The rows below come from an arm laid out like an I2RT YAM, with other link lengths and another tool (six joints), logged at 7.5 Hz.
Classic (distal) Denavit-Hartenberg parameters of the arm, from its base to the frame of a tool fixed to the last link. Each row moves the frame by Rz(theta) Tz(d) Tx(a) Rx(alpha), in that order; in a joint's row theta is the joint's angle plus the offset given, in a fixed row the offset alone. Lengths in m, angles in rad.
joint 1: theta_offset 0  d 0.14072  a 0.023  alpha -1.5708
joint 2: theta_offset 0  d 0  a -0.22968  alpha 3.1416
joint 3: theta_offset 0.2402  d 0  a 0.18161  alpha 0
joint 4: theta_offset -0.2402  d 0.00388  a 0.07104  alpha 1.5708
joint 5: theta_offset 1.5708  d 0.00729  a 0  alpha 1.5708
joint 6: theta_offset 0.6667  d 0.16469  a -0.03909  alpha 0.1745
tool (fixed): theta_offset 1.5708  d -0.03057  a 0  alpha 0
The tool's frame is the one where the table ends.
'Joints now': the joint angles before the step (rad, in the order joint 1, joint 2, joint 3, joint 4, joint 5, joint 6). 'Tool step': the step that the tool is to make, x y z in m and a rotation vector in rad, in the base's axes. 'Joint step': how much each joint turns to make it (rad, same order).
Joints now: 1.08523, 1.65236, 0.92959, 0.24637, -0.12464, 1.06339
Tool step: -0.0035, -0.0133, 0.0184, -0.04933, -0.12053, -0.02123
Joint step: 0.01291, -0.09642, 0.00865, -0.10126, 0.08968, -0.10007
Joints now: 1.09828, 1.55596, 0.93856, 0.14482, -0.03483, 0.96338
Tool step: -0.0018, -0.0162, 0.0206, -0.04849, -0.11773, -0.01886
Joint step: 0.00044, -0.09944, 0.02002, -0.10881, 0.07446, -0.10458
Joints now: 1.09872, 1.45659, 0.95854, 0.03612, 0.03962, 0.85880
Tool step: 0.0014, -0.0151, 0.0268, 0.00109, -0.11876, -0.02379
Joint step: -0.01167, -0.08823, 0.01569, -0.04221, 0.05491, -0.09046
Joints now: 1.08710, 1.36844, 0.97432, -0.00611, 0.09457, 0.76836
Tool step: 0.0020, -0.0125, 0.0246, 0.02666, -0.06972, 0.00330
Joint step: -0.03542, -0.06456, 0.02505, -0.02765, -0.01866, -0.05924
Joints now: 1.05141, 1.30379, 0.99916, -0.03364, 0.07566, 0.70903
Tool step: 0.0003, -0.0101, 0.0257, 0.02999, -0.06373, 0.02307
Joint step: -0.04146, -0.04805, 0.04523, -0.03184, -0.04962, -0.05699
